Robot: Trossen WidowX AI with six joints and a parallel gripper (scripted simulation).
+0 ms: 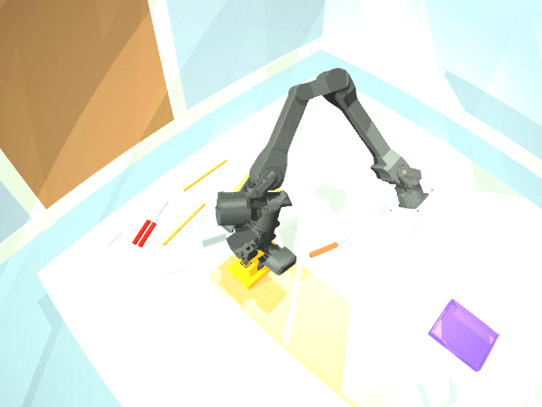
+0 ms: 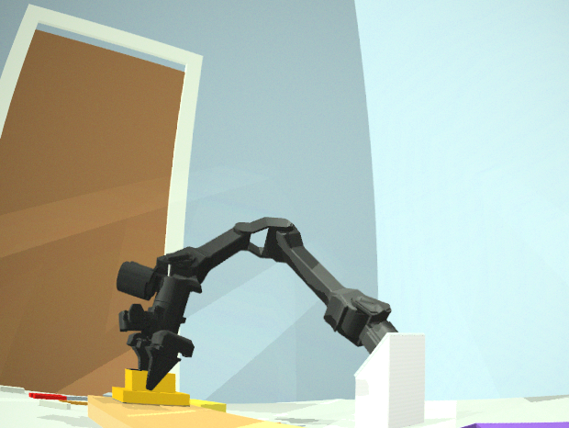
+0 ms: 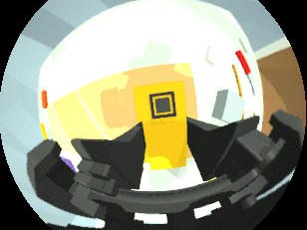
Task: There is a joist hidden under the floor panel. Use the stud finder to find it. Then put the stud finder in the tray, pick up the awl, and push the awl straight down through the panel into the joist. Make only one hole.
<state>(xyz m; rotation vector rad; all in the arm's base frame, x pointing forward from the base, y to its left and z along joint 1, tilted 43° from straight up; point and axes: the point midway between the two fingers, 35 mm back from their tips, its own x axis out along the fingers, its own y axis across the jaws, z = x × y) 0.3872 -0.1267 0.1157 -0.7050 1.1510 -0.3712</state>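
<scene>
My gripper tip is 280 mm past the purple tray, 500 mm to the right of it and 50 mm above it. Also, from my gripper tip: awl (210 mm behind, 80 mm to the left, 60 mm below); yellow block (170 mm behind, 190 mm to the right, 50 mm below); yellow stud finder (20 mm above).
</scene>
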